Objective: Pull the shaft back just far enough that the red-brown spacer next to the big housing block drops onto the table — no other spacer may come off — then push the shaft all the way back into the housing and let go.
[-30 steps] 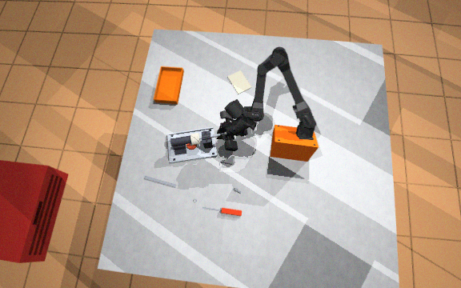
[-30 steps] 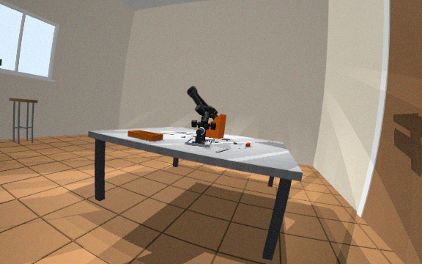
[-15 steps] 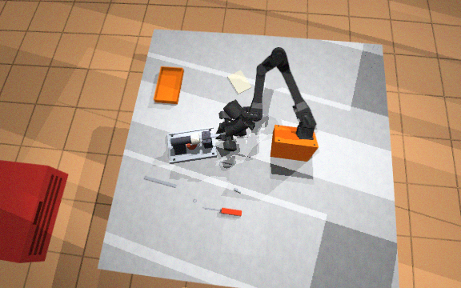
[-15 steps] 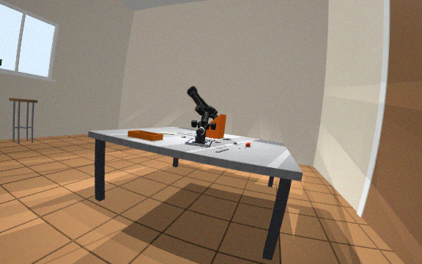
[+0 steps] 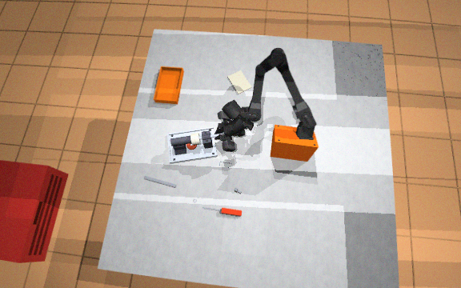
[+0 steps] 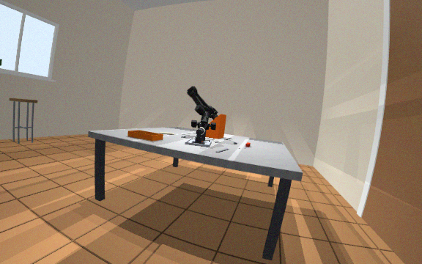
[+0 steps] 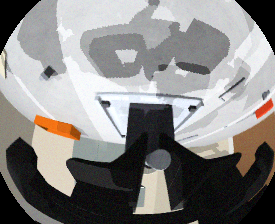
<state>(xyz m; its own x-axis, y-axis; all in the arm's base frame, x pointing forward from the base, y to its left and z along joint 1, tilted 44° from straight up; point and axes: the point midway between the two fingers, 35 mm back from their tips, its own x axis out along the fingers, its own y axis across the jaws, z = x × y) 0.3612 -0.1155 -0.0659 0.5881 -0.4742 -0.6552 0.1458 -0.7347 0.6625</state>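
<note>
Right now the red-brown spacer is 120 mm ahead of my gripper tip, 20 mm to the left of it and 40 mm below it. Round my gripper tip: grey bar (260 mm ahead, 200 mm to the left, 50 mm below); then shaft (40 mm ahead, 10 mm to the left, 20 mm above); then cream pad (120 mm behind, 330 mm to the right, 50 mm below).
</note>
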